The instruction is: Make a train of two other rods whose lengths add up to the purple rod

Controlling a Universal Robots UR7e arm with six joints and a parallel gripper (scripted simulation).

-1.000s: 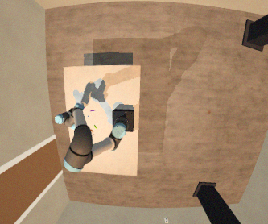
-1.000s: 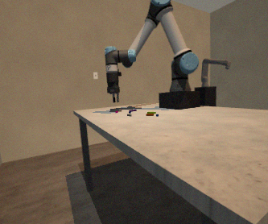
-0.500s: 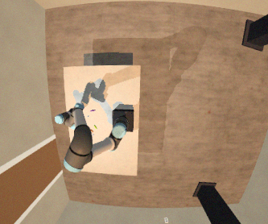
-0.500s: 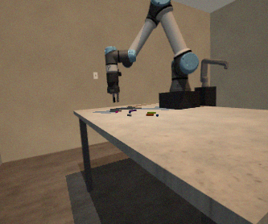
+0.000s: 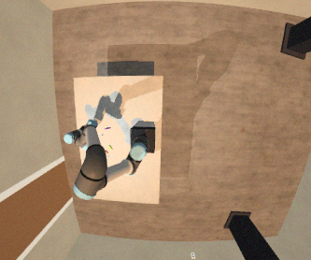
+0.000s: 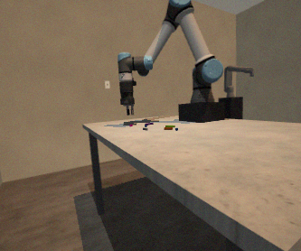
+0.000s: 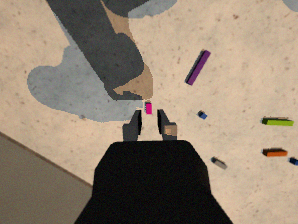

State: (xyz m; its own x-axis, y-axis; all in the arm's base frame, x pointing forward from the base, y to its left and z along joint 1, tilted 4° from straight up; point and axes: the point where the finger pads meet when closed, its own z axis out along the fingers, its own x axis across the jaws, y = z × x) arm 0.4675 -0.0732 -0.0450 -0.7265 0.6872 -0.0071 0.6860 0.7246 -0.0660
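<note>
My hand is 8 cm above the magenta rod. The rest, counted from my hand: grey rod (2 cm behind, 19 cm to the left, 8 cm below); lime rod (16 cm behind, 20 cm to the left, 8 cm below); purple rod (11 cm behind, 1 cm to the left, 8 cm below).
</note>
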